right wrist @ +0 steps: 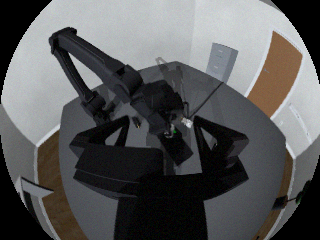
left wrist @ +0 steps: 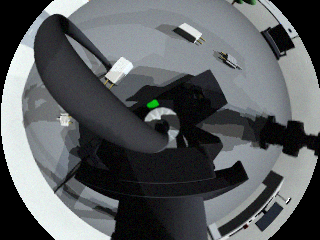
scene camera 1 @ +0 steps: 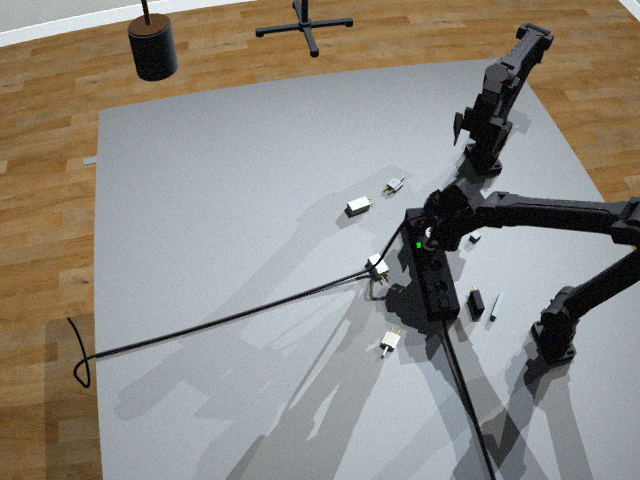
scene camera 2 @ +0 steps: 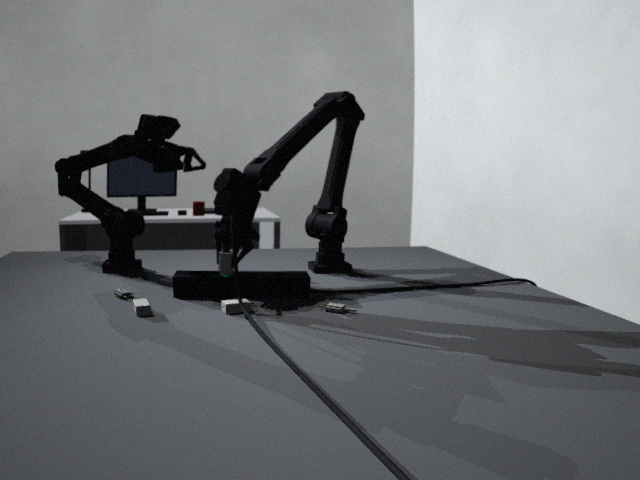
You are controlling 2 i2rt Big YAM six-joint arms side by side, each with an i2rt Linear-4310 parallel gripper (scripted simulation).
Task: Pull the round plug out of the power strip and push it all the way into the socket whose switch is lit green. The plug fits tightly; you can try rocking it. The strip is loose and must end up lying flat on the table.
Labels:
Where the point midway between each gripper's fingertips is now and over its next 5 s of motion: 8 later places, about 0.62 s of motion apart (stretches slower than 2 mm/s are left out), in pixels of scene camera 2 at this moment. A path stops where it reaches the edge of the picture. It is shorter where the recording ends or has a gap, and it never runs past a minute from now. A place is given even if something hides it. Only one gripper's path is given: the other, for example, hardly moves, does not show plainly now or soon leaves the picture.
My left gripper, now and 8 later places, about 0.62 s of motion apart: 225, 266; 225, 266; 225, 266; 226, 266; 226, 267; 226, 268; 225, 268; 226, 269; 228, 255

